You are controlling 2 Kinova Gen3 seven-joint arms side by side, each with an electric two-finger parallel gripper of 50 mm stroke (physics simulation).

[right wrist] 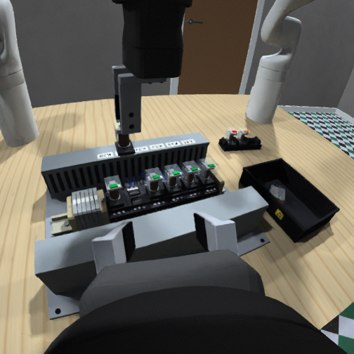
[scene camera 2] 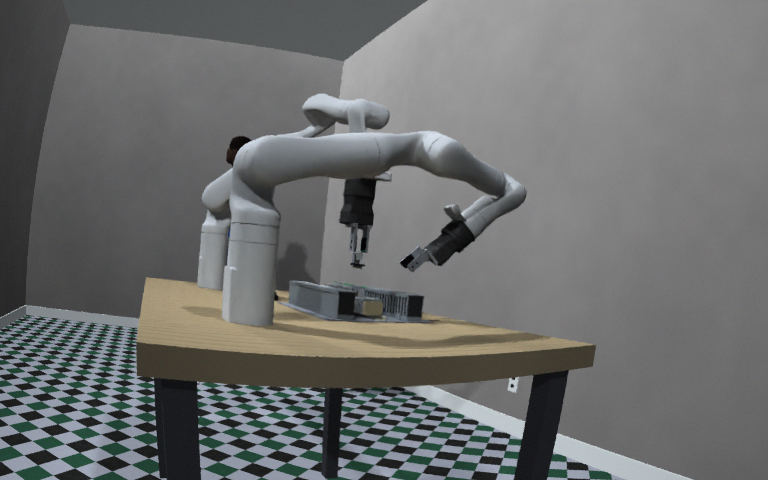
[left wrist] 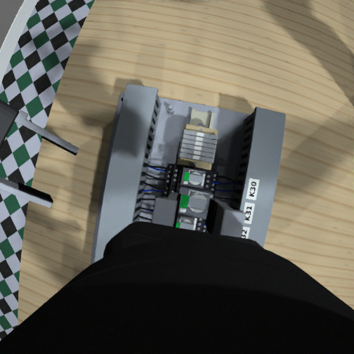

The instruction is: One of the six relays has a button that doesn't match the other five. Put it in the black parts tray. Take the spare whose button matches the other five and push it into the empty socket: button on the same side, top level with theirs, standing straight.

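Pixels of known places: left gripper, between the fingertips: (scene camera 2: 358,251); right gripper, between the fingertips: (scene camera 2: 405,267); left arm's base, origin of its link: (scene camera 2: 210,287); right arm's base, origin of its link: (scene camera 2: 248,321).
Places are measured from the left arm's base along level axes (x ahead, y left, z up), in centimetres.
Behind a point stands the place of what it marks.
My left gripper (scene camera 2: 357,257) @[x 33.3, y -45.2, z 15.0 cm] (left wrist: 192,208) (right wrist: 127,125) is shut on a green-button relay (left wrist: 192,201) (right wrist: 123,142), held upright above the relay row. In the left wrist view the held relay covers the place below it. Five relays with green buttons stand in the row, including the end relay (left wrist: 194,178) (right wrist: 113,187) and one past the gap (right wrist: 154,178). The empty socket (right wrist: 134,192) lies between these two. A clear relay (right wrist: 278,192) lies in the black parts tray (right wrist: 252,187). My right gripper (scene camera 2: 407,261) @[x 46.6, y -43.5, z 12.3 cm] (left wrist: 61,175) (right wrist: 164,230) is open and empty, short of the near duct.
Grey slotted ducts (scene camera 2: 317,300) @[x 23.2, y -49.2, z 3.1 cm] (left wrist: 127,145) (right wrist: 150,225) flank the relay row. A terminal block (left wrist: 198,145) (right wrist: 86,204) stands at the row's end. A black holder (right wrist: 240,145) with a red-button and an orange-button relay stands behind the tray in the right wrist view.
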